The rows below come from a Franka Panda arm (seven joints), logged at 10 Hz.
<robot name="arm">
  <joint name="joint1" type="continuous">
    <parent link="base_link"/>
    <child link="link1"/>
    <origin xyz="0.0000 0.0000 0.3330"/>
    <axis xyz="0 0 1"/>
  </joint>
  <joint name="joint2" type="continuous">
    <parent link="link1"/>
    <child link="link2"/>
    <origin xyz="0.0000 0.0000 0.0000"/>
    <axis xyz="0 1 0"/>
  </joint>
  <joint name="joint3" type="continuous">
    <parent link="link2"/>
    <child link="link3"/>
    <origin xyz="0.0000 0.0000 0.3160"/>
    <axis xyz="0 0 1"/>
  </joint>
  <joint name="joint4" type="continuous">
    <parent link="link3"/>
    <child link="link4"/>
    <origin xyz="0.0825 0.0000 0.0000"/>
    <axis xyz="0 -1 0"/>
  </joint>
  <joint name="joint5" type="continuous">
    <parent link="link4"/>
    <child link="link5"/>
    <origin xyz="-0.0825 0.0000 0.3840"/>
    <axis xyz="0 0 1"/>
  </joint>
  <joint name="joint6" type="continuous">
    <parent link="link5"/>
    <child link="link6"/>
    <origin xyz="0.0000 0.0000 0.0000"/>
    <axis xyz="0 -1 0"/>
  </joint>
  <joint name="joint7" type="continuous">
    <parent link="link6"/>
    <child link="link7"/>
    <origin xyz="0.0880 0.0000 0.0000"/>
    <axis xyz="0 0 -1"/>
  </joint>
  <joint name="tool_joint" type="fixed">
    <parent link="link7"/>
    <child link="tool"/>
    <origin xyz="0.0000 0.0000 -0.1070" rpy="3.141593 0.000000 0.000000"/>
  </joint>
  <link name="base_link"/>
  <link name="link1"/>
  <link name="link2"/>
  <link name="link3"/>
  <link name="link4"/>
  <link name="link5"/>
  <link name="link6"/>
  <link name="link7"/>
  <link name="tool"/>
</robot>
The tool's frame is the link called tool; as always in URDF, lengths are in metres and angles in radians. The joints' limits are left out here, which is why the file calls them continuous.
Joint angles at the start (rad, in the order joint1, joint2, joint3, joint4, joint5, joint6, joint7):
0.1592 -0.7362 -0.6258 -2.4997 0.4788 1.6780 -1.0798
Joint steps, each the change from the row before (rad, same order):
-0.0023 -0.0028 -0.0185 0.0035 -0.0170 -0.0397 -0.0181
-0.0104 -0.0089 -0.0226 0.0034 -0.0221 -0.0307 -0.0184
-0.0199 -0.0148 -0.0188 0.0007 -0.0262 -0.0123 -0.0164
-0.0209 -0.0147 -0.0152 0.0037 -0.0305 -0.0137 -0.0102
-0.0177 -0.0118 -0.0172 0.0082 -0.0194 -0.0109 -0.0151
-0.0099 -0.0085 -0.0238 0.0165 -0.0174 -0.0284 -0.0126
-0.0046 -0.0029 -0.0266 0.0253 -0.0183 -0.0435 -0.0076
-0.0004 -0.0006 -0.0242 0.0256 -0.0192 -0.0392 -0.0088
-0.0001 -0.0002 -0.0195 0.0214 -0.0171 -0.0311 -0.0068
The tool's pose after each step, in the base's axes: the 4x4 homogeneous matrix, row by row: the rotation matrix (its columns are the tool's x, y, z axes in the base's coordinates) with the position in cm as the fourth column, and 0 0 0 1 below. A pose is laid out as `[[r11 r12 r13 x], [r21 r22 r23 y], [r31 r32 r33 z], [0 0 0 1]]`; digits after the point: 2 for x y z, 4 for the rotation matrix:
[[0.7322 0.6768 0.0767 30.85], [0.3776 -0.4971 0.7812 -13.65], [0.5668 -0.5430 -0.6195 49.47], [0 0 0 1]]
[[0.7268 0.6834 0.0684 30.02], [0.3840 -0.4869 0.7846 -14.64], [0.5695 -0.5440 -0.6163 49.31], [0 0 0 1]]
[[0.7225 0.6865 0.0824 29.09], [0.3822 -0.4958 0.7798 -15.91], [0.5762 -0.5319 -0.6206 49.26], [0 0 0 1]]
[[0.7214 0.6860 0.0947 28.13], [0.3831 -0.5093 0.7707 -17.15], [0.5769 -0.5197 -0.6302 49.31], [0 0 0 1]]
[[0.7161 0.6886 0.1141 27.28], [0.3779 -0.5199 0.7661 -18.40], [0.5869 -0.5055 -0.6325 49.51], [0 0 0 1]]
[[0.7119 0.6918 0.1204 26.37], [0.3741 -0.5188 0.7687 -19.63], [0.5943 -0.5022 -0.6282 49.79], [0 0 0 1]]
[[0.7122 0.6926 0.1140 25.44], [0.3731 -0.5110 0.7744 -20.86], [0.5946 -0.5090 -0.6224 50.15], [0 0 0 1]]
[[0.7113 0.6949 0.1055 24.65], [0.3767 -0.5036 0.7774 -21.96], [0.5934 -0.5133 -0.6200 50.46], [0 0 0 1]]
[[0.7115 0.6957 0.0988 23.97], [0.3801 -0.4992 0.7786 -22.88], [0.5910 -0.5164 -0.6197 50.71], [0 0 0 1]]

